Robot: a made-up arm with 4 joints.
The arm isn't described. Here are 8 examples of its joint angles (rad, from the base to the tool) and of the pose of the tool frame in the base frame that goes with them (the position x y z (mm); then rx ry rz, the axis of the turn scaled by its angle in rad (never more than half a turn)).
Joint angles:
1: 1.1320 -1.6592 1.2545 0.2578
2: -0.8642 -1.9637 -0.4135 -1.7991
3: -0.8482 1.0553 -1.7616 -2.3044
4: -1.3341 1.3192 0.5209 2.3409
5: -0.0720 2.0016 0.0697 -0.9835
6: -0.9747 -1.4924 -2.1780 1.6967
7: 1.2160 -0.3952 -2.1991 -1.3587
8: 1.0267 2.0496 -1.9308 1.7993
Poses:
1: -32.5 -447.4 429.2 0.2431 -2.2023 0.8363
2: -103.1 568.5 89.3 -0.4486 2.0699 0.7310
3: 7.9 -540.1 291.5 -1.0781 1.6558 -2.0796
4: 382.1 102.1 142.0 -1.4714 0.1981 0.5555
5: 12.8 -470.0 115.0 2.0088 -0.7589 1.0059
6: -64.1 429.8 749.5 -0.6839 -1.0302 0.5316
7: -259.9 9.3 838.0 -0.2871 -0.5407 0.8507
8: -312.6 0.0 -188.9 -1.8184 0.9856 2.0037
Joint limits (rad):
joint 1: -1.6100..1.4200
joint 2: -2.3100..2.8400
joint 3: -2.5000..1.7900
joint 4: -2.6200..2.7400
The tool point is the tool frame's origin. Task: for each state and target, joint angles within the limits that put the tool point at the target. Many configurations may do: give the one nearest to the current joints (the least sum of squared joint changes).
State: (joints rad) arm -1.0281 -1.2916 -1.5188 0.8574
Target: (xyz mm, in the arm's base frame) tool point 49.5 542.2 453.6
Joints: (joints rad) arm -0.3976 -2.0625 -2.2553 0.5822
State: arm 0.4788 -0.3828 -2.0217 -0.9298
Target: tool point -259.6 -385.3 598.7
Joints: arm -0.0873 0.2777 -2.3760 -0.9439
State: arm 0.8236 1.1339 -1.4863 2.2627
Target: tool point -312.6 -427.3 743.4
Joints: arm 0.4297 0.4564 -1.2190 2.2316
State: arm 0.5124 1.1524 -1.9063 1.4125
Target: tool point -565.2 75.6 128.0
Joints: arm 1.2451 1.1427 -2.3047 1.3507
